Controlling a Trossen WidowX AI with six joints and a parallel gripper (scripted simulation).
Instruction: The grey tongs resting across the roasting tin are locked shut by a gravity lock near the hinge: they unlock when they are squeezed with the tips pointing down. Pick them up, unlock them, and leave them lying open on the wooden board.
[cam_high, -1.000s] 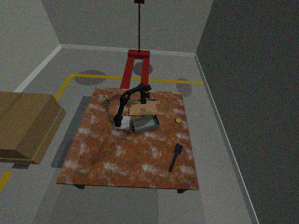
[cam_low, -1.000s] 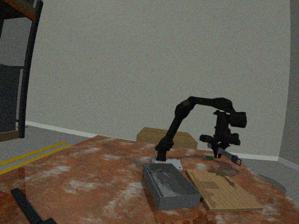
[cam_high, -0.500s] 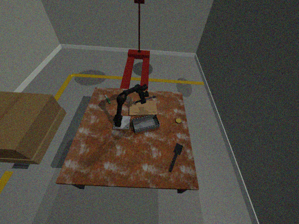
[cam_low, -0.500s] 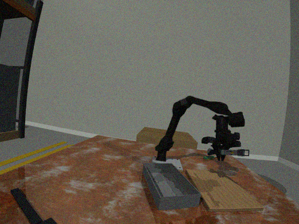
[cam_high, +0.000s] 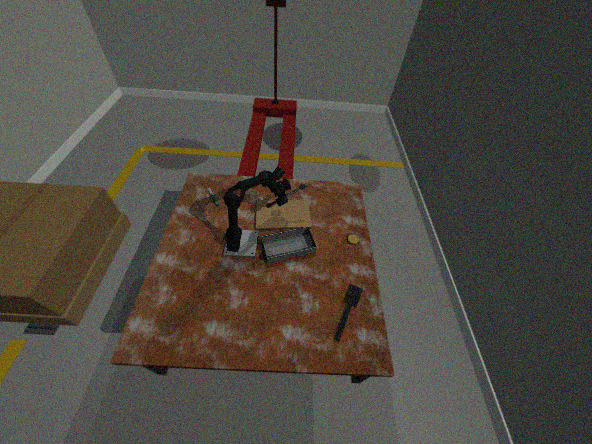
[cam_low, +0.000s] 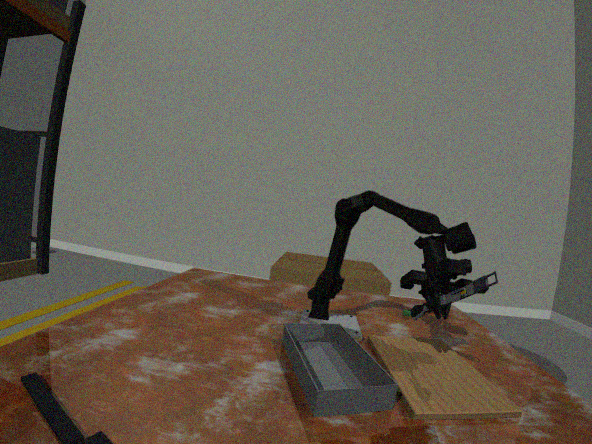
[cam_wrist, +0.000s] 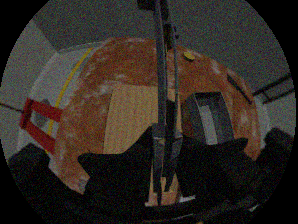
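Now: gripper tip 30 mm past the wooden board, 10 mm to the right of it and 140 mm above it. Also, from my gripper tip: yellow disc: 440 mm ahead, 130 mm to the right, 140 mm below; then grey roasting tin: 40 mm ahead, 240 mm to the right, 120 mm below; then black spatula: 400 mm ahead, 590 mm to the right, 150 mm below.
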